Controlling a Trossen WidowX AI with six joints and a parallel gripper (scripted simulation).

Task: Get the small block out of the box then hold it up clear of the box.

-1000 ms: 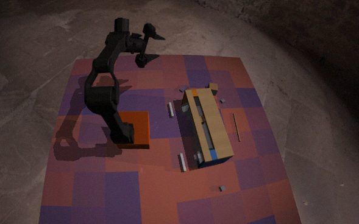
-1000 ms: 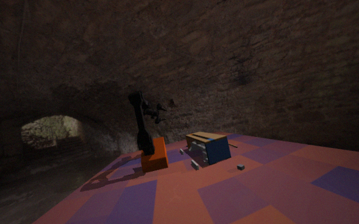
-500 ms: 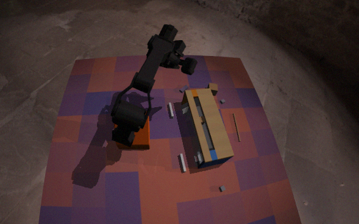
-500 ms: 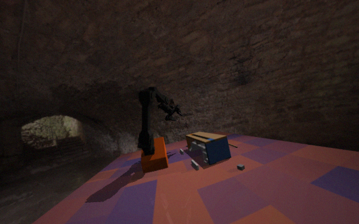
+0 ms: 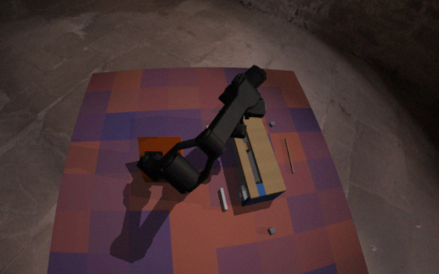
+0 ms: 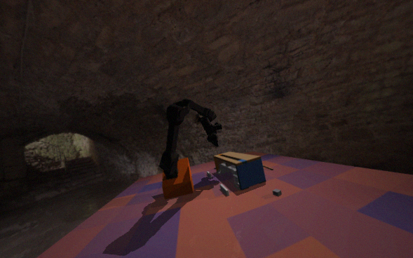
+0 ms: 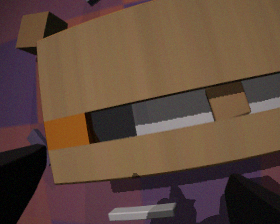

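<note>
My gripper tip is now 30 mm short of the long box, 80 mm to the left of it and 150 mm above it. From my gripper tip the other things lie so: thin wooden stick 280 mm ahead, 50 mm to the right, 210 mm below; small brown block 40 mm ahead, 50 mm to the right, 130 mm below.
</note>
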